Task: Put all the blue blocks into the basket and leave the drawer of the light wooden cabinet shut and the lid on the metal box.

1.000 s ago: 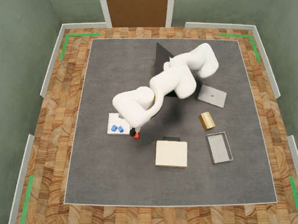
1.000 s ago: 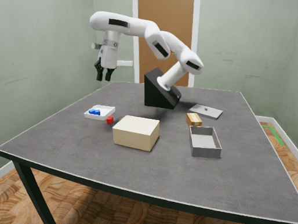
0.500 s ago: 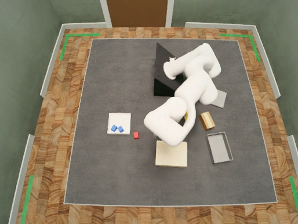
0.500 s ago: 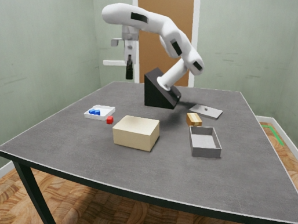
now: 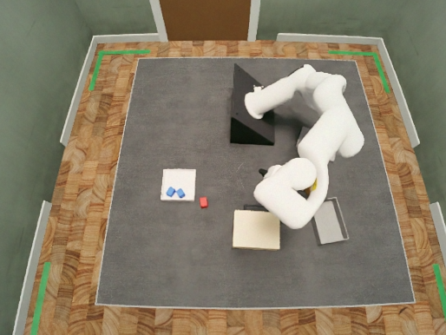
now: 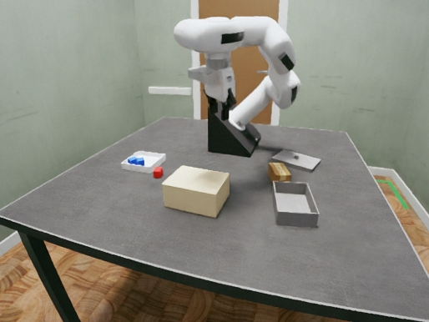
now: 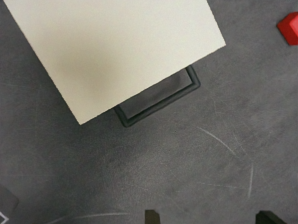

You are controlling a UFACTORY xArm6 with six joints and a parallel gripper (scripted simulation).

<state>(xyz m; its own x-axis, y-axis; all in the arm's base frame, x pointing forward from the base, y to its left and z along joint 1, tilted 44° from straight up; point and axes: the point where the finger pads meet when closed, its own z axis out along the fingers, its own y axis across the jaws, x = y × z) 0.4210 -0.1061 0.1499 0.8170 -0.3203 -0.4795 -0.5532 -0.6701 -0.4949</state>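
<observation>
The flat lid lies 300 mm behind my hand, 290 mm to the left of it and 270 mm below it. Also, from my hand: grey metal box (270 mm to the left, 260 mm below, 80 mm ahead); light wooden cabinet (240 mm below, 110 mm ahead, 40 mm to the right); brown cardboard box (250 mm below, 220 mm to the left, 100 mm behind).
</observation>
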